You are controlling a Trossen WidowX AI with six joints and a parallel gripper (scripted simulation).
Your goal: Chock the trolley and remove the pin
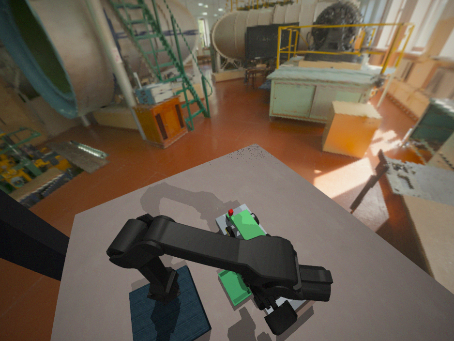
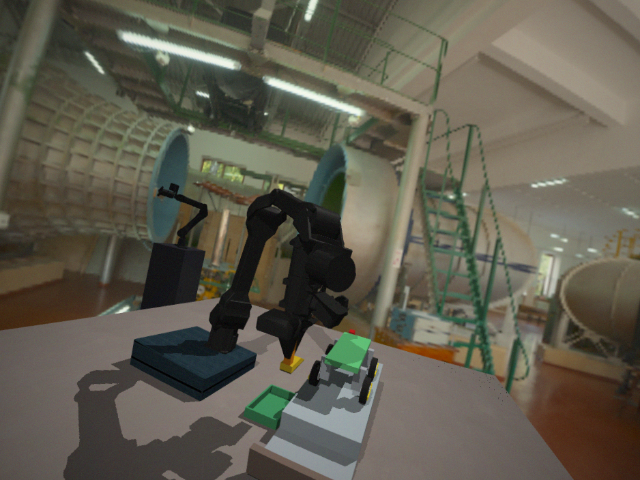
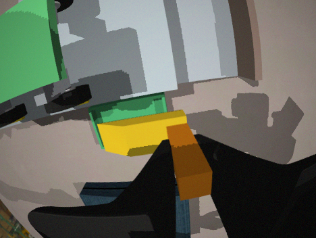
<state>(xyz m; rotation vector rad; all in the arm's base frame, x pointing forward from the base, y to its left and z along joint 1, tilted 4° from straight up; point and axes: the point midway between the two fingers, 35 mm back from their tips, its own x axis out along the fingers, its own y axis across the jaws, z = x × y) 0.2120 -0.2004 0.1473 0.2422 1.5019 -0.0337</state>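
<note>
Right now my gripper tip is 110 mm short of the red-headed stop pin, 250 mm to the right of it and 30 mm above it. The rest, counted from my gripper tip: green tray: 30 mm behind, 80 mm to the left, 160 mm below; then trolley: 110 mm ahead, 140 mm to the left, 40 mm below; then yellow chock: 20 mm to the left, 10 mm below.
</note>
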